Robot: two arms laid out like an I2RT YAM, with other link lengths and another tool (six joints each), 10 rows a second.
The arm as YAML. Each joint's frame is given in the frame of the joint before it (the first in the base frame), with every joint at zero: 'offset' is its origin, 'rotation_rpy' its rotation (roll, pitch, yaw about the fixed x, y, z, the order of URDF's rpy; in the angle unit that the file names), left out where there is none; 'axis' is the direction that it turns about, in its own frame. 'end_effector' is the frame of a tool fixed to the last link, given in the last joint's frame.
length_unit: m
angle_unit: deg
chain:
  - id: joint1
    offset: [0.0, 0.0, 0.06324]
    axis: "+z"
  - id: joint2
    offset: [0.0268, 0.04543, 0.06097]
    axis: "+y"
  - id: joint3
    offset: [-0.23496, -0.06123, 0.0]
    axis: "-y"
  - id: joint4
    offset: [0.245, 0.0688, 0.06]
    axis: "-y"
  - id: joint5
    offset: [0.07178, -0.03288, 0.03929]
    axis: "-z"
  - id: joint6
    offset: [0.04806, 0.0, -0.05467]
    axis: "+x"
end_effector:
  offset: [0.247, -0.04, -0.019]
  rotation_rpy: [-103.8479, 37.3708, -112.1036]
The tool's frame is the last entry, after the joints.
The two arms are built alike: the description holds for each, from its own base.
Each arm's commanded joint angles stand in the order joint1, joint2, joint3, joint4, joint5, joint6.
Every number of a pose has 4 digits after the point. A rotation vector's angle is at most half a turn.
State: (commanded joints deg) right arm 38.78 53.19 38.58 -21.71 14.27 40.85; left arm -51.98 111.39 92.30 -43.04 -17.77 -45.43
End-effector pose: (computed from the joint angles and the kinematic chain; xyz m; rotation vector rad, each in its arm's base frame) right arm 0.3477 0.1897 0.0543 -0.8086 2.3290 -0.1094; left arm 0.3847 -0.3775 -0.0036 -1.0814 2.6909 -0.7337
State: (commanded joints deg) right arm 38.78 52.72 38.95 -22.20 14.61 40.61; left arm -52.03 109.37 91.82 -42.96 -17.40 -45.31
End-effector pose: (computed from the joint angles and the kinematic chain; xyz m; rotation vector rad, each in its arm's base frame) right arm 0.3485 0.1880 0.0587 -0.8049 2.3226 -0.1161; left arm 0.3840 -0.3805 0.0107 -1.0710 2.6819 -0.7743
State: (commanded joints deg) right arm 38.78 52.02 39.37 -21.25 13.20 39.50; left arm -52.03 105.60 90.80 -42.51 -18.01 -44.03
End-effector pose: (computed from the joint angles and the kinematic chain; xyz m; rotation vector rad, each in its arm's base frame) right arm 0.3512 0.1981 0.0704 -0.8251 2.2833 -0.0904; left arm 0.3876 -0.3805 0.0378 -1.0300 2.6499 -0.8284
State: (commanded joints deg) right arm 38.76 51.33 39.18 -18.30 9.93 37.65; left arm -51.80 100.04 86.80 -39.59 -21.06 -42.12
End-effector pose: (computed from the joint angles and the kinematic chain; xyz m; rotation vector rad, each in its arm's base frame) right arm 0.3543 0.2197 0.0855 -0.8701 2.2127 -0.0354; left arm 0.4000 -0.3683 0.0675 -0.9831 2.5666 -0.8724
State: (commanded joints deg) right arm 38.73 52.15 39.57 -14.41 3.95 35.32; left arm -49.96 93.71 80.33 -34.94 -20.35 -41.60
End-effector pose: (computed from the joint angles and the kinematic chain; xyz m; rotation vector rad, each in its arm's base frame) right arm 0.3532 0.2553 0.1013 -0.9576 2.1224 0.0530; left arm 0.4066 -0.3551 0.0871 -0.9904 2.5043 -0.9624
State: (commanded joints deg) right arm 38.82 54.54 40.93 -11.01 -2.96 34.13; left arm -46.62 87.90 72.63 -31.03 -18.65 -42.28
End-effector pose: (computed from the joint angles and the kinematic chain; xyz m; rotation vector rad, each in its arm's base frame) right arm 0.3461 0.2951 0.1144 -1.0502 2.0423 0.1617; left arm 0.4116 -0.3273 0.0868 -1.0552 2.4541 -1.0150
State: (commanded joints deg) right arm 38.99 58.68 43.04 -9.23 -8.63 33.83; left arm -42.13 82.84 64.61 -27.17 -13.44 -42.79
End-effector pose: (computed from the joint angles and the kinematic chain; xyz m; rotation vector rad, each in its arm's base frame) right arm 0.3367 0.3266 0.1139 -1.1348 2.0091 0.2516; left arm 0.4074 -0.3043 0.0737 -1.1271 2.4491 -1.0830
